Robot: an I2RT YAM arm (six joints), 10 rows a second.
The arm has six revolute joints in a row. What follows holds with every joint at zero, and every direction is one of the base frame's. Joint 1 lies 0.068 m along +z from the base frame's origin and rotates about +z. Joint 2 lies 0.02 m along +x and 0.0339 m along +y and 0.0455 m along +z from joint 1 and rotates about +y. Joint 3 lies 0.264 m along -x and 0.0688 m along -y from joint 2 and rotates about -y. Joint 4 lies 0.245 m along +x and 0.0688 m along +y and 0.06 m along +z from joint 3 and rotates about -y. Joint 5 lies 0.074 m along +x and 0.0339 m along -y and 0.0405 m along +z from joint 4 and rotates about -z. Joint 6 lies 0.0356 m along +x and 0.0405 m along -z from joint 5 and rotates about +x. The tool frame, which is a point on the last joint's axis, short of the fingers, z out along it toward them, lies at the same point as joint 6; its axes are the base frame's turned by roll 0, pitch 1.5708 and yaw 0 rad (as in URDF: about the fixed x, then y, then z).
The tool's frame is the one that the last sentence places.
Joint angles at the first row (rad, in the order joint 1, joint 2, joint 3, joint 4, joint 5, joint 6):
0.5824 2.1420 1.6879 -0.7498 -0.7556 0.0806
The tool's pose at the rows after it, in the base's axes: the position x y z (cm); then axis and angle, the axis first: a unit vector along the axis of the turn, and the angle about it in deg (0 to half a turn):
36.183, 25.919, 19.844, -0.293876, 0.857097, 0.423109, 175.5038
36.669, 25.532, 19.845, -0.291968, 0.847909, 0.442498, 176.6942
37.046, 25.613, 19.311, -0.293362, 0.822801, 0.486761, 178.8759
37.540, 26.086, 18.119, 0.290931, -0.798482, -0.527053, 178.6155
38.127, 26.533, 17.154, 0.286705, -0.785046, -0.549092, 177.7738
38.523, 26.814, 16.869, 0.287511, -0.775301, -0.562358, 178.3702
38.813, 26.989, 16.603, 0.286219, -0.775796, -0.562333, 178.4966
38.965, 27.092, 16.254, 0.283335, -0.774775, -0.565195, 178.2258
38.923, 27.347, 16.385, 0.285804, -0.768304, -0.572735, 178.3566
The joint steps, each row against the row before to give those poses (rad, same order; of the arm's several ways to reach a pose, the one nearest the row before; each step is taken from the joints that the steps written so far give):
-0.0191 -0.0074 0.0216 -0.0288 -0.0605 -0.0178
-0.0159 0.0161 0.0229 -0.0258 -0.0527 -0.0159
-0.0082 0.0290 0.0144 0.0014 -0.1113 -0.0128
-0.0008 0.0483 0.0199 0.0153 -0.1034 0.0003
0.0000 0.0376 0.0150 0.0397 -0.0534 0.0214
-0.0001 0.0125 0.0011 0.0516 -0.0275 0.0236
0.0001 0.0143 0.0126 0.0096 0.0015 0.0083
0.0000 0.0105 0.0022 0.0129 -0.0069 0.0108
0.0046 -0.0023 -0.0038 0.0248 -0.0160 0.0140

